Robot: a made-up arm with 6 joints.
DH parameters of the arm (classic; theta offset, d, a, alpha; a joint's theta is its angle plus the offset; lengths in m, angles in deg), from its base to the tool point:
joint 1: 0 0.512 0 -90
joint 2: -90 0 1.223 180
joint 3: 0 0 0 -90
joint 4: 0 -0.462 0 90
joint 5: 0 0.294 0 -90
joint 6: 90 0 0 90
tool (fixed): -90 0 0 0
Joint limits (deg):
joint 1: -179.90..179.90
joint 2: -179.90..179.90
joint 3: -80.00..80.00
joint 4: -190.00..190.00
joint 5: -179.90..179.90
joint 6: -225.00..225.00
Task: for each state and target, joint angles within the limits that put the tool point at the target. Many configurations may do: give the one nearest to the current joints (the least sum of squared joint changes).
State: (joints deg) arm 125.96 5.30 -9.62 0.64 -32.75 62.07
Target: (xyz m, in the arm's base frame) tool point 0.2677 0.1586 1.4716
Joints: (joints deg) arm 99.57 -13.84 -37.51 -9.06 -32.75 62.07
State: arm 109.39 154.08 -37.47 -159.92 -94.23 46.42
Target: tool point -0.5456 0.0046 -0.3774
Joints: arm 147.51 131.21 -31.88 -169.62 -94.23 46.42
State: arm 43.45 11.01 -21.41 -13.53 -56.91 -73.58
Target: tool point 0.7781 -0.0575 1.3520
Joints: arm 17.55 18.47 -18.70 -10.05 -56.91 -73.58
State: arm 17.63 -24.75 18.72 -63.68 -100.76 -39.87
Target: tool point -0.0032 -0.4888 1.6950
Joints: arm 63.06 -43.54 15.70 -41.97 -100.76 -39.87
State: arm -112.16 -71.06 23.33 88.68 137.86 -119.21
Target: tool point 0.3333 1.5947 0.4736
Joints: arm -102.55 -106.26 7.58 85.85 137.86 -119.21
